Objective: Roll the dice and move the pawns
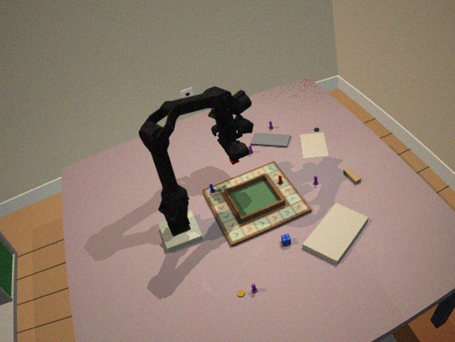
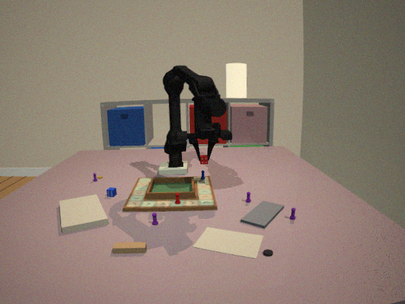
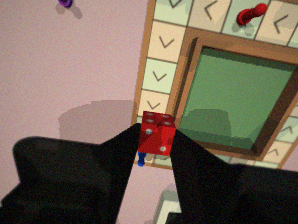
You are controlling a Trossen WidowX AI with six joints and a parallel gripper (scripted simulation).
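The blue die is 330 mm to the right of my gripper tip, 100 mm below it and 20 mm ahead of it. The rest, counted from my gripper tip: red die: right at my gripper tip; then blue pawn: 100 mm behind, 90 mm below; then green tray: 110 mm to the right, 110 mm below, 10 mm ahead.
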